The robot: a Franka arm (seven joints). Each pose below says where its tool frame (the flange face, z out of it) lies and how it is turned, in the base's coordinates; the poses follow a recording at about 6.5 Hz.
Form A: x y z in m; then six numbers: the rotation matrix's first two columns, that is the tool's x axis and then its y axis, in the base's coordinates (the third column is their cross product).
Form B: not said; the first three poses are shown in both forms.
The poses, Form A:
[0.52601, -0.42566, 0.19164, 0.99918, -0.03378, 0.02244, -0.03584, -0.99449, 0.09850]
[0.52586, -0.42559, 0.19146, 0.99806, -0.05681, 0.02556, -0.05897, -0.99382, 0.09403]
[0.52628, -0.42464, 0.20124, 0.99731, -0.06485, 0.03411, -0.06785, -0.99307, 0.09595]
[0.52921, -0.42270, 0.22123, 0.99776, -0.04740, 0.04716, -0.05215, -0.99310, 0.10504]
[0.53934, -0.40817, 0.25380, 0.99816, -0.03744, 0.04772, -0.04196, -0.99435, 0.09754]
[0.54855, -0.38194, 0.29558, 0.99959, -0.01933, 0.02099, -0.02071, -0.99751, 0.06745]
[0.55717, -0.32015, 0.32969, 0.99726, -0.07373, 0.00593, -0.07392, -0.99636, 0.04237]
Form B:
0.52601, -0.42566, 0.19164; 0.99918, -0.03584, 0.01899; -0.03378, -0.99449, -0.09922; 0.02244, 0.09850, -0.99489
0.52586, -0.42559, 0.19146; 0.99806, -0.05897, 0.02006; -0.05681, -0.99382, -0.09535; 0.02556, 0.09403, -0.99524
0.52628, -0.42464, 0.20124; 0.99731, -0.06785, 0.02765; -0.06485, -0.99307, -0.09801; 0.03411, 0.09595, -0.99480
0.52921, -0.42270, 0.22123; 0.99776, -0.05215, 0.04186; -0.04740, -0.99310, -0.10726; 0.04716, 0.10504, -0.99335
0.53934, -0.40817, 0.25380; 0.99816, -0.04196, 0.04380; -0.03744, -0.99435, -0.09936; 0.04772, 0.09754, -0.99409
0.54855, -0.38194, 0.29558; 0.99959, -0.02071, 0.01963; -0.01933, -0.99751, -0.06786; 0.02099, 0.06745, -0.99750
0.55717, -0.32015, 0.32969; 0.99726, -0.07392, 0.00278; -0.07373, -0.99636, -0.04269; 0.00593, 0.04237, -0.99908

